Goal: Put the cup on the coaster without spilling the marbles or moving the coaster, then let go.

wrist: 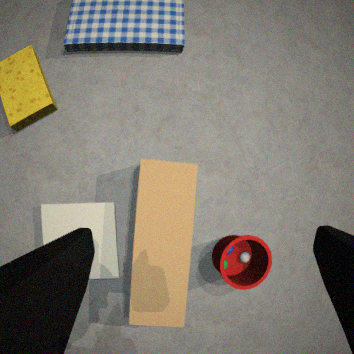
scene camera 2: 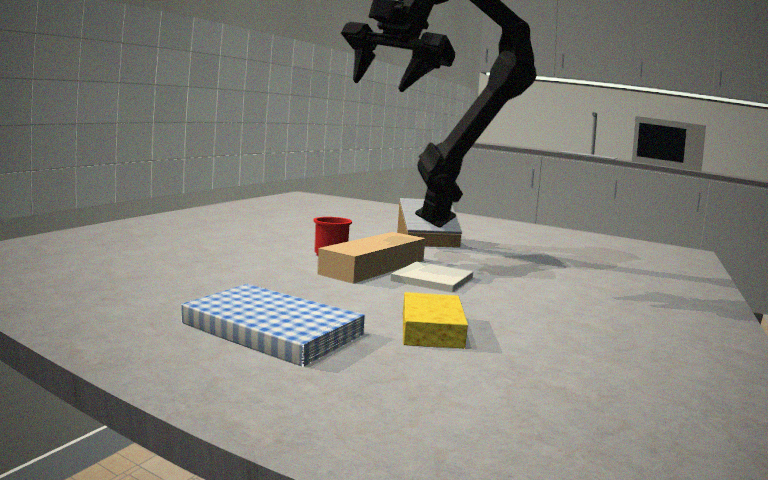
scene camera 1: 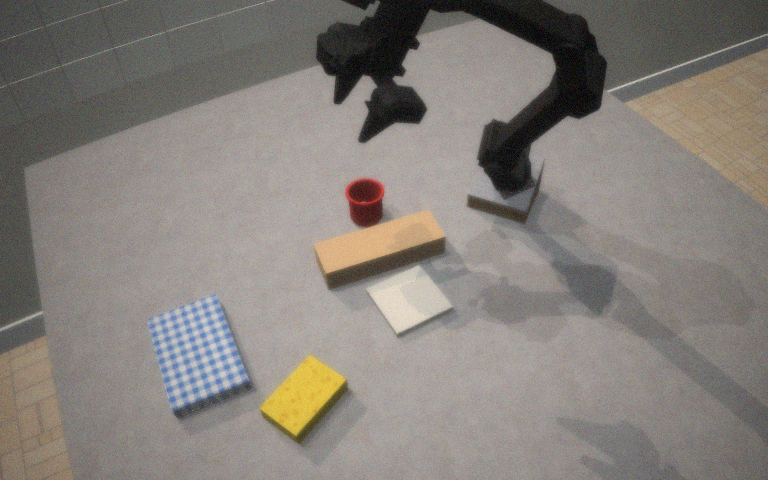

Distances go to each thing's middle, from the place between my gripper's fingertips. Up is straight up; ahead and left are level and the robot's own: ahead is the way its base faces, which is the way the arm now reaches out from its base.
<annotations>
My gripper is now 270 mm above the red cup (scene camera 1: 368, 214), 110 mm to the left of it and 40 mm past it. The rest, counted from my hand: square coaster (scene camera 1: 409, 300) 290 mm below, 100 mm to the left, 60 mm behind; then long wooden block (scene camera 1: 371, 251) 280 mm below, 40 mm behind, 10 mm to the right.
</annotations>
